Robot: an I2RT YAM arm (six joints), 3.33 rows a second.
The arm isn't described. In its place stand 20 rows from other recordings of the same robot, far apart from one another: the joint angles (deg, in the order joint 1, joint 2, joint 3, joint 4, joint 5, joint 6), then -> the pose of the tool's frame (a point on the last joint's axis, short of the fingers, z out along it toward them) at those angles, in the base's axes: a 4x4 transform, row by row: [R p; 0 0 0 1], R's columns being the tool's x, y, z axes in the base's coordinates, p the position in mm.
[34.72, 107.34, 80.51, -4.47, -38.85, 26.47] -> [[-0.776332 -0.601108 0.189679 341.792], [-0.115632 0.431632 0.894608 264.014], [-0.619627 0.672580 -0.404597 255.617], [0 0 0 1]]
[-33.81, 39.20, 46.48, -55.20, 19.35, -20.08] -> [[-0.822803 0.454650 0.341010 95.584], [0.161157 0.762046 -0.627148 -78.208], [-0.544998 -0.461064 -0.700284 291.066], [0 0 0 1]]
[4.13, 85.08, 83.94, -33.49, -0.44, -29.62] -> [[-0.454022 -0.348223 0.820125 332.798], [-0.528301 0.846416 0.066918 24.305], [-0.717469 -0.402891 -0.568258 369.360], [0 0 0 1]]
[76.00, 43.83, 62.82, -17.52, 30.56, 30.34] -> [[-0.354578 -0.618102 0.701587 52.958], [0.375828 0.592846 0.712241 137.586], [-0.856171 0.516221 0.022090 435.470], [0 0 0 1]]
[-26.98, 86.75, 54.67, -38.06, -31.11, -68.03] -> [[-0.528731 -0.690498 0.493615 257.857], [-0.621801 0.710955 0.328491 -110.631], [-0.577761 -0.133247 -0.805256 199.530], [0 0 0 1]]
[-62.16, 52.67, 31.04, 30.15, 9.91, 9.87] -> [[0.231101 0.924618 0.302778 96.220], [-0.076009 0.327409 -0.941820 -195.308], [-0.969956 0.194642 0.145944 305.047], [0 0 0 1]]
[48.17, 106.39, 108.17, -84.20, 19.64, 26.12] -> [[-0.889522 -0.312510 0.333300 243.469], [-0.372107 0.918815 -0.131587 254.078], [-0.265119 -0.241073 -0.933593 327.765], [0 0 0 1]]
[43.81, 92.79, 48.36, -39.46, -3.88, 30.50] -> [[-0.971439 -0.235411 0.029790 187.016], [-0.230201 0.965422 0.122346 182.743], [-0.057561 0.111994 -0.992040 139.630], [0 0 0 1]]
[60.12, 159.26, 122.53, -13.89, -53.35, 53.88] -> [[-0.849928 -0.143528 -0.506973 254.001], [-0.511379 0.456508 0.728074 499.412], [0.126938 0.878066 -0.461396 34.934], [0 0 0 1]]
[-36.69, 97.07, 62.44, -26.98, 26.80, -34.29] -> [[-0.980136 0.185213 0.070924 261.829], [0.103195 0.781650 -0.615121 -215.107], [-0.169366 -0.595583 -0.785236 192.583], [0 0 0 1]]
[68.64, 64.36, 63.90, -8.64, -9.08, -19.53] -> [[0.272119 -0.939479 0.208163 89.108], [-0.210540 0.152955 0.965545 243.270], [-0.938948 -0.306569 -0.156176 392.273], [0 0 0 1]]
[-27.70, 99.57, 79.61, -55.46, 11.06, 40.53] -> [[-0.327036 0.936088 0.129568 299.700], [0.892028 0.351049 -0.284693 -165.059], [-0.311982 0.022474 -0.949822 241.159], [0 0 0 1]]
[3.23, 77.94, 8.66, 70.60, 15.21, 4.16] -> [[0.037992 0.205286 0.977964 216.148], [0.072256 0.975545 -0.207585 2.844], [-0.996662 0.078550 0.022229 166.246], [0 0 0 1]]
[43.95, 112.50, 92.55, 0.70, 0.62, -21.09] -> [[0.025614 -0.726052 0.687163 342.433], [-0.475085 0.595961 0.647398 329.573], [-0.879567 -0.343044 -0.329671 294.078], [0 0 0 1]]
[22.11, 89.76, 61.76, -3.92, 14.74, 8.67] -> [[-0.508965 -0.088206 0.856256 332.689], [-0.049419 0.996090 0.073235 125.382], [-0.859367 -0.005041 -0.511334 258.126], [0 0 0 1]]
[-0.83, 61.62, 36.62, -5.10, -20.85, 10.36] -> [[-0.546218 -0.199380 0.813568 234.880], [0.175987 0.922265 0.344174 9.270], [-0.818947 0.331171 -0.468670 242.814], [0 0 0 1]]
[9.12, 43.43, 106.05, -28.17, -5.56, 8.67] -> [[0.516481 -0.318134 0.795008 -22.356], [0.234867 0.945449 0.225753 -0.095], [-0.823459 0.070124 0.563025 602.043], [0 0 0 1]]
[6.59, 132.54, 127.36, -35.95, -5.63, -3.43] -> [[-0.641028 -0.226373 0.733374 526.426], [-0.133993 0.973848 0.183481 64.332], [-0.755731 0.019350 -0.654597 273.675], [0 0 0 1]]
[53.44, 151.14, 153.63, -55.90, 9.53, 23.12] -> [[-0.727820 -0.486664 0.483153 337.359], [-0.331344 0.866406 0.373567 445.023], [-0.600408 0.111799 -0.791840 223.908], [0 0 0 1]]
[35.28, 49.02, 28.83, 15.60, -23.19, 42.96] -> [[-0.627983 -0.578513 0.520538 158.357], [0.323052 0.414739 0.850664 129.213], [-0.708007 0.702364 -0.073559 276.020], [0 0 0 1]]
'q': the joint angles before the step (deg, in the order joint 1, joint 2, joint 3, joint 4, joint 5, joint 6). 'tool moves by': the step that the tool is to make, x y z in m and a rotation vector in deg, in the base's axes. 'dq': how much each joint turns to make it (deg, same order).
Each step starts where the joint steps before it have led.
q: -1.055 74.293 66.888 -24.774 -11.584 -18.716
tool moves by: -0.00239 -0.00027 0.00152 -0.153 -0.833 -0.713
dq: 0.022 -0.728 -0.487 0.648 0.698 0.275
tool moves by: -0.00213 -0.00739 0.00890 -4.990 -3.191 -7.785
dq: -0.392 -1.115 0.110 2.009 8.858 -0.618
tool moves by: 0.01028 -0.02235 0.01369 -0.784 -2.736 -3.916
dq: -4.244 2.284 3.664 1.373 -0.017 -0.695
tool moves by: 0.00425 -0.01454 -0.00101 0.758 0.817 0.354
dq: -3.033 1.492 1.231 -0.703 -3.333 -0.890
